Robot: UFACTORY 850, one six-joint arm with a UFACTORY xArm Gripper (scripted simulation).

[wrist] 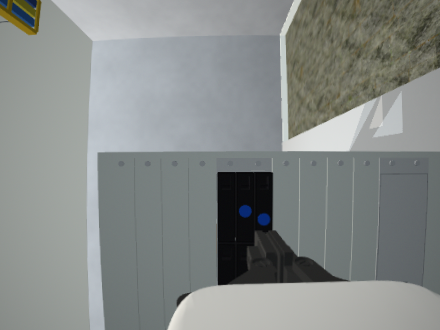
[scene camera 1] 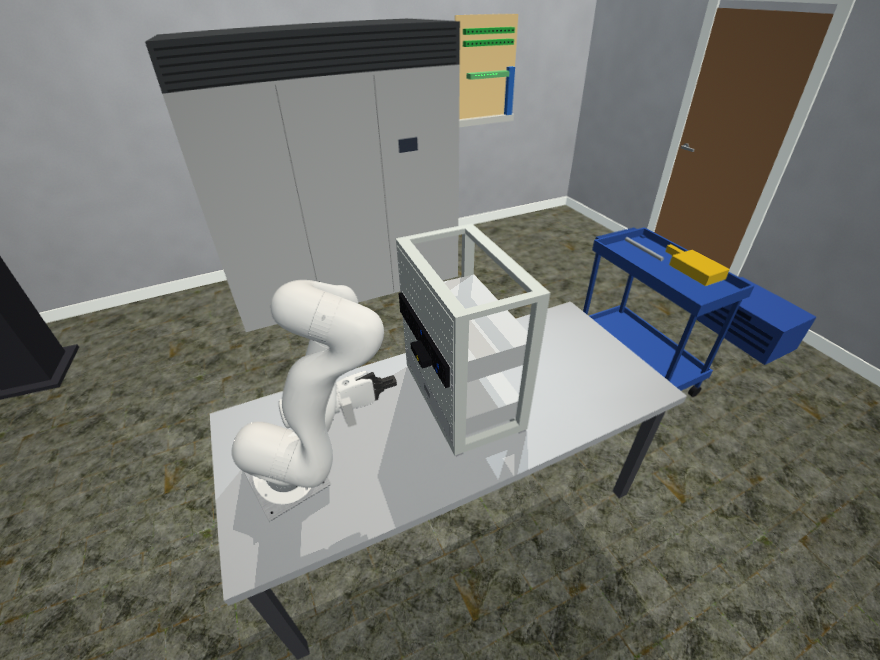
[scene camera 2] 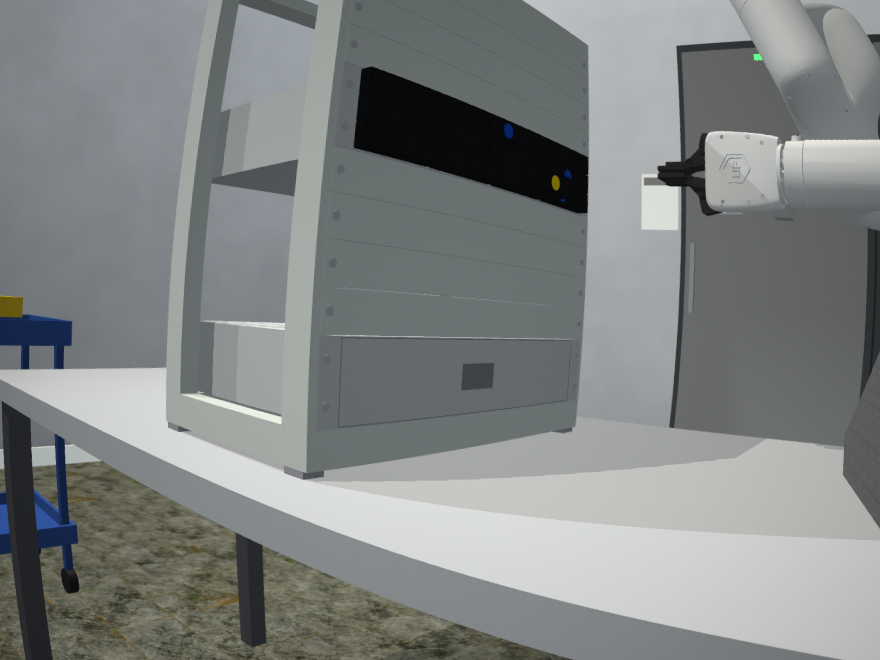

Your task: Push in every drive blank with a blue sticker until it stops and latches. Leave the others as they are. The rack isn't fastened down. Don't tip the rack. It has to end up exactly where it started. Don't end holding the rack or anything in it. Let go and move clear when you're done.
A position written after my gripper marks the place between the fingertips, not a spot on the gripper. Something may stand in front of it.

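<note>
My gripper visible (scene camera 2: 661, 174), (wrist: 264, 248), (scene camera 1: 395, 380). Black drive blank (scene camera 2: 521, 177), visible.
</note>
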